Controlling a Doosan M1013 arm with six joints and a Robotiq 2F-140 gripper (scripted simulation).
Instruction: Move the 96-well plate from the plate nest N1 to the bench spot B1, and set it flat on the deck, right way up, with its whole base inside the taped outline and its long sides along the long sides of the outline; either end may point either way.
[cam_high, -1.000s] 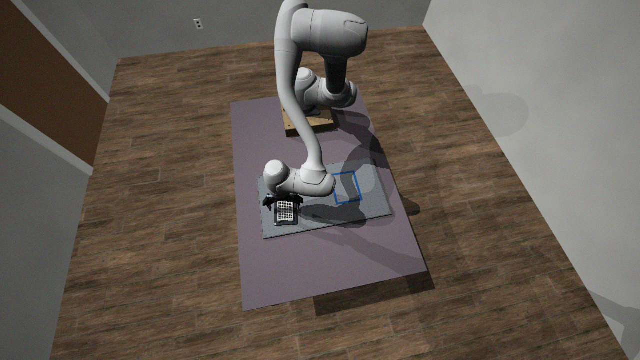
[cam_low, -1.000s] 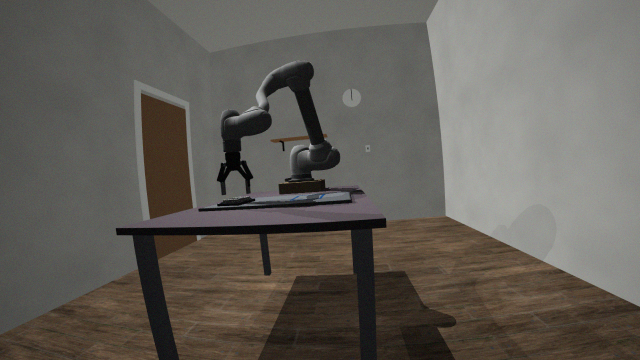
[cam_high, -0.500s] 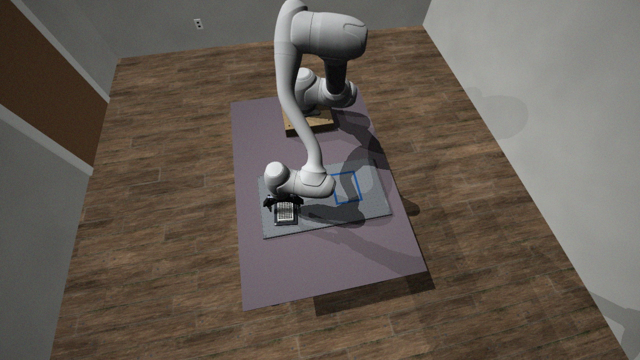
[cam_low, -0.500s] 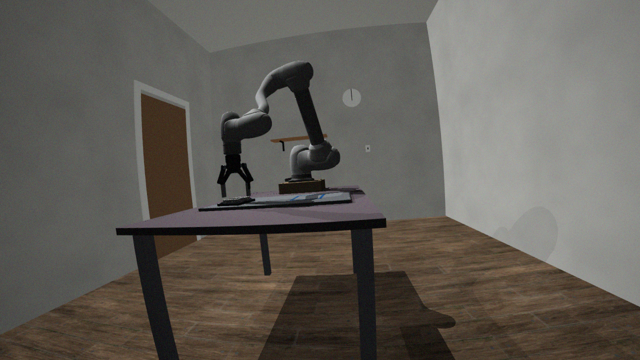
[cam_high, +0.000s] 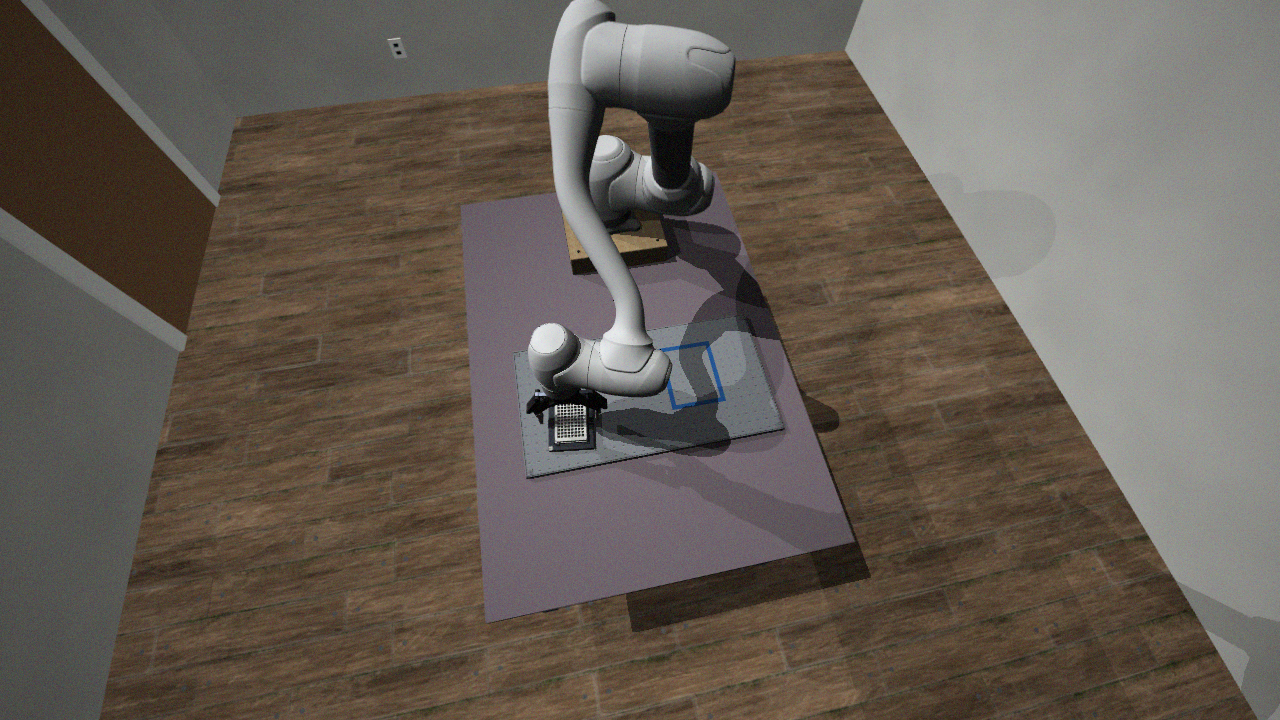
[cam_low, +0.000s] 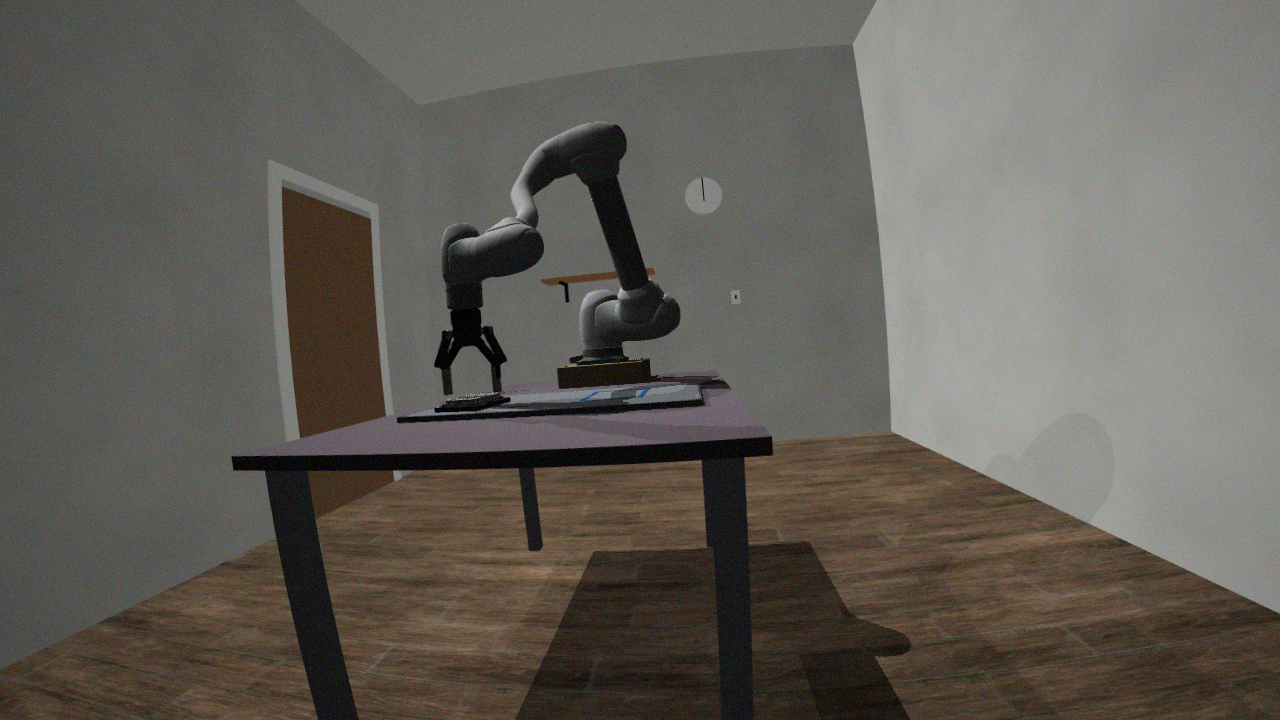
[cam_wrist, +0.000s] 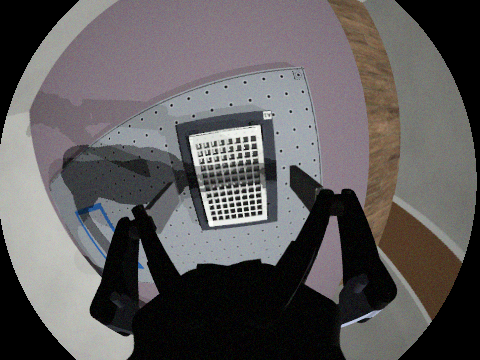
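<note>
Now: hand 20 mm above the white 96-well plate. Also, from my hand: dark plate nest N1: 40 mm below.
</note>
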